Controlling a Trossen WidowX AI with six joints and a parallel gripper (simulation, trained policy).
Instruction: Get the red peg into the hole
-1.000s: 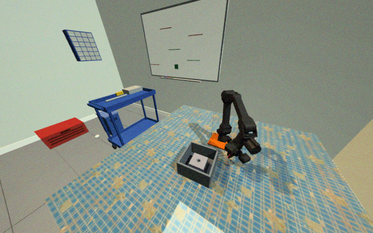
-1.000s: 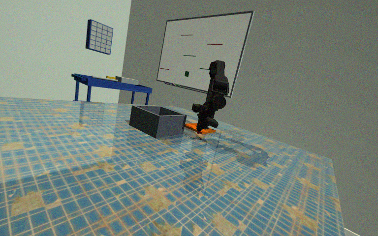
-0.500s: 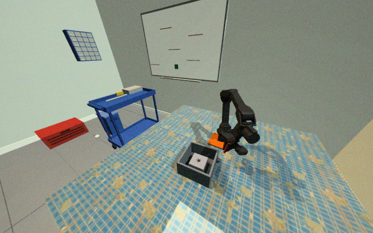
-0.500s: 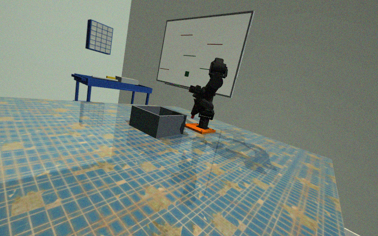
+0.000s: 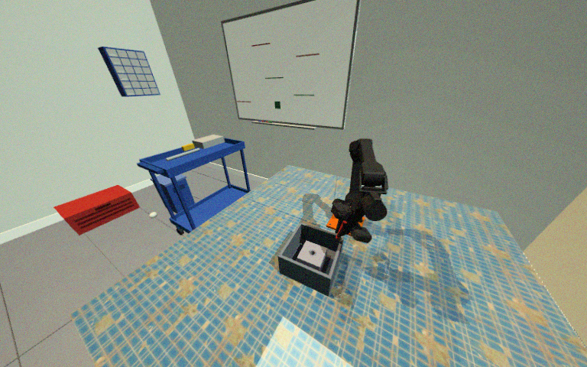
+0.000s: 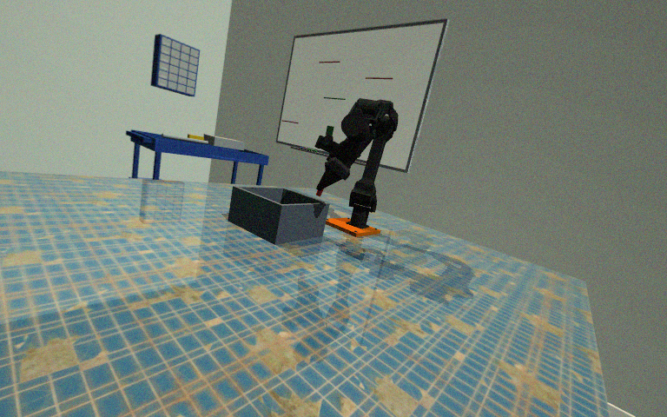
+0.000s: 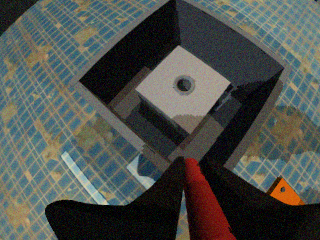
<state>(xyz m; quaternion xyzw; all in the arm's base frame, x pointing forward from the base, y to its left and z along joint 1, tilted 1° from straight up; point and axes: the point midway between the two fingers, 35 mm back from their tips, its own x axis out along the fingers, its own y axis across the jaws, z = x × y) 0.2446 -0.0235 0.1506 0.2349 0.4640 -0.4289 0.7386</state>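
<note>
My gripper tip is now 9 cm above the light grey plate, 8 cm to the left of it and 5 cm short of it. Round my gripper tip: red peg 2 cm above, 1 cm to the left, 1 cm behind; then grey box 11 cm below, 8 cm to the right, 5 cm ahead.
</note>
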